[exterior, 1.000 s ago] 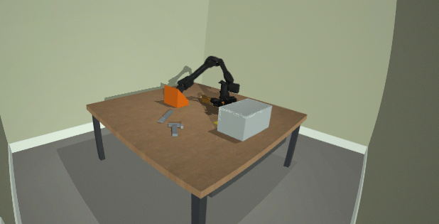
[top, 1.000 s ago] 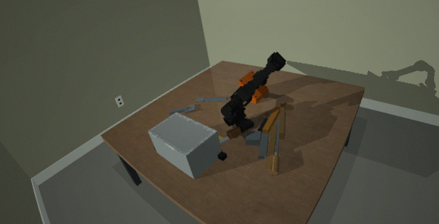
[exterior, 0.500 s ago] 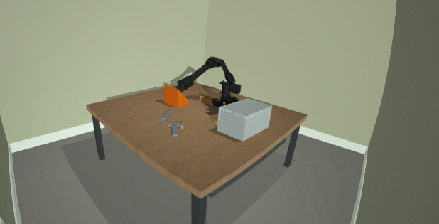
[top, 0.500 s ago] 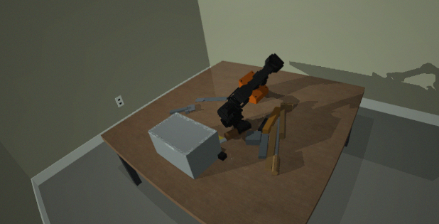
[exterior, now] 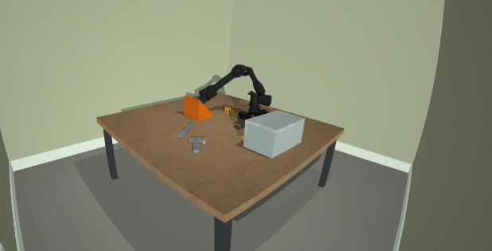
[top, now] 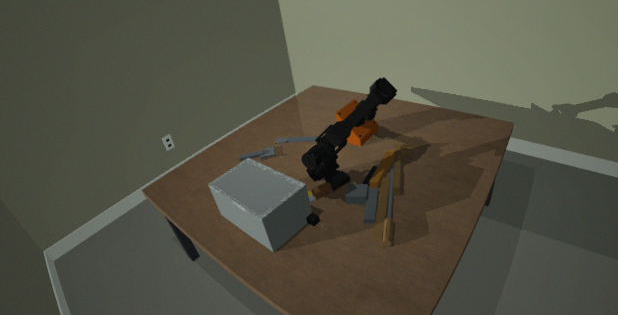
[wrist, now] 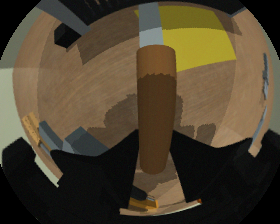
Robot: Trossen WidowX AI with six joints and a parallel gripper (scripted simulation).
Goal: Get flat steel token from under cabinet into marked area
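The orange bar lies 200 mm behind my gripper tip, 90 mm to the left of it and 10 mm above it. Also, from my gripper tip: grey block: 20 mm behind, 110 mm to the left, 10 mm above; then wooden stick: 30 mm behind, 210 mm to the left; then grey t-piece: 20 mm ahead, 450 mm to the right.
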